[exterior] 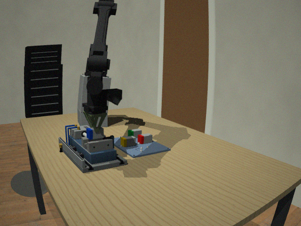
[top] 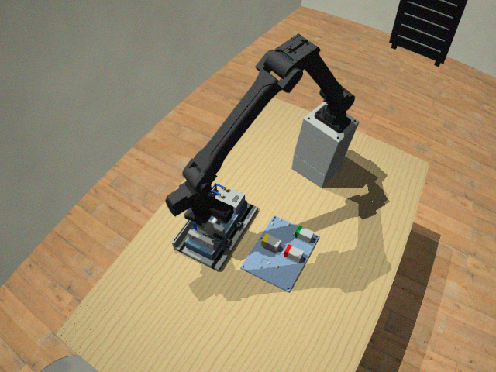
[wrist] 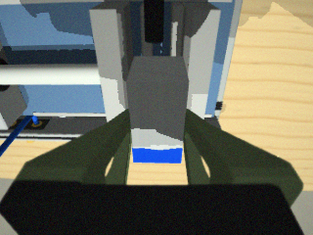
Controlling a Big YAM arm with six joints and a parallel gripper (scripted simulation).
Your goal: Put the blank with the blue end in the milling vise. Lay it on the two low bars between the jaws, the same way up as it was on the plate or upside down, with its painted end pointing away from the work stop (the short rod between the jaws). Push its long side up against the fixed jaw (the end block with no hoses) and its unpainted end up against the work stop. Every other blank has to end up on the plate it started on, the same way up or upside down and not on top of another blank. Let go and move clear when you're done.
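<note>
The fixed jaw lies 6 cm below my hand, 2 cm ahead of it and 1 cm to the left of it. From my hand the other things lie so: light blue plate: 22 cm to the left, 15 cm behind, 13 cm below; yellow-ended blank: 18 cm to the left, 15 cm behind, 11 cm below; black work stop rod: 5 cm to the left, 5 cm below, 2 cm behind.
</note>
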